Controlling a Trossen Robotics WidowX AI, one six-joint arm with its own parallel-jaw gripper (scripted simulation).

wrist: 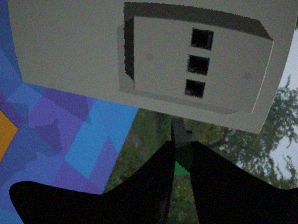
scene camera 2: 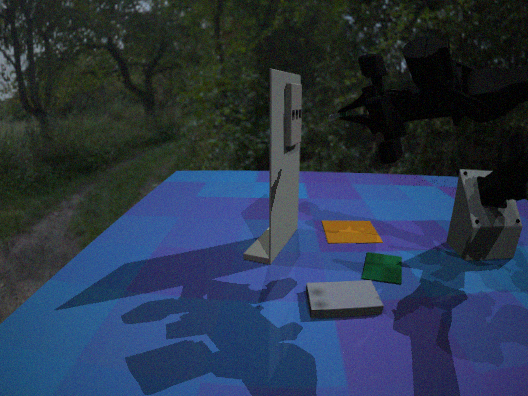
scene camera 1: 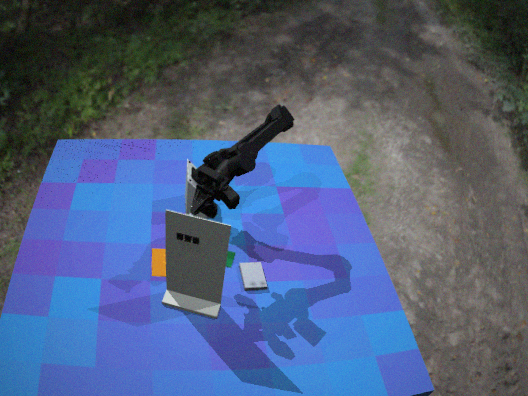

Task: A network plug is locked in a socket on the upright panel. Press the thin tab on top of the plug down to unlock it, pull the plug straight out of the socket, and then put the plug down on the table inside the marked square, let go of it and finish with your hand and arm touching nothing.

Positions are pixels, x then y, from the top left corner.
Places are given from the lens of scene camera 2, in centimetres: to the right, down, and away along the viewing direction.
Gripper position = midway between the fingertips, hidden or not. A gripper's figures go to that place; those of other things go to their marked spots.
gripper (scene camera 2: 339, 114): 14, -15, 57
flat grey slab (scene camera 2: 345, 298): 12, 14, 44
green square patch (scene camera 2: 383, 268): 21, 13, 54
upright grey panel (scene camera 2: 285, 88): 4, -19, 53
orange marked square (scene camera 2: 337, 231): 16, 7, 70
The marked spots on the green square patch and the orange marked square are 18 cm apart.
